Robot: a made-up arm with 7 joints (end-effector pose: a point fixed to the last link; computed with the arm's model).
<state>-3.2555 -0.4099 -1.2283 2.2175 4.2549 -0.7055 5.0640</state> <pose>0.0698 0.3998 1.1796 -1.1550 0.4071 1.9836</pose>
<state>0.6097 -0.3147 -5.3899 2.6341 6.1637 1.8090 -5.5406</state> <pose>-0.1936 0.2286 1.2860 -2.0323 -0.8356 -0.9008</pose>
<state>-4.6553 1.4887 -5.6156 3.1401 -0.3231 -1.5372 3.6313</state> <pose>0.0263 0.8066 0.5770 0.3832 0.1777 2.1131</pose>
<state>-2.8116 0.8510 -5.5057 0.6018 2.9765 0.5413 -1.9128</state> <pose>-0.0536 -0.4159 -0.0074 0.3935 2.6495 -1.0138</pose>
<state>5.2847 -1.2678 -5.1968 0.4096 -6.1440 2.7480 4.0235</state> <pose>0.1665 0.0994 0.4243 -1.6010 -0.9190 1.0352</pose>
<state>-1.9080 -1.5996 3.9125 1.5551 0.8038 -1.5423 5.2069</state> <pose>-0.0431 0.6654 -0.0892 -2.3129 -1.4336 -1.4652</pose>
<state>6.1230 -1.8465 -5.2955 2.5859 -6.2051 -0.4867 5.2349</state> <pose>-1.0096 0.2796 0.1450 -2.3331 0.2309 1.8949</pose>
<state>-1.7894 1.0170 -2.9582 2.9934 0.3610 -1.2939 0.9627</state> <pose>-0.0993 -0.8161 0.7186 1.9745 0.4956 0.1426</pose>
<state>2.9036 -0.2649 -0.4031 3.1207 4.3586 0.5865 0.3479</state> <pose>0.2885 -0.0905 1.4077 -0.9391 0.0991 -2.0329</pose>
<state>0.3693 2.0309 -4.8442 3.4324 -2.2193 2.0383 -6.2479</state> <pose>0.7997 -0.0190 -0.1325 2.0068 -0.0153 -0.8823</pose>
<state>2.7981 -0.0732 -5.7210 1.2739 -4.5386 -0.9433 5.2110</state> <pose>-0.5774 0.0363 0.7389 -0.9898 -1.5309 -0.2708</pose>
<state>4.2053 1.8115 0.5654 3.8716 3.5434 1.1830 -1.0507</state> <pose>-0.6808 -0.6015 0.5604 1.0576 -0.8933 -2.8008</pose>
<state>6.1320 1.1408 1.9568 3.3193 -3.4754 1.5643 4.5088</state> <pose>0.8673 -0.4081 0.6986 1.5584 0.9937 -1.2398</pose>
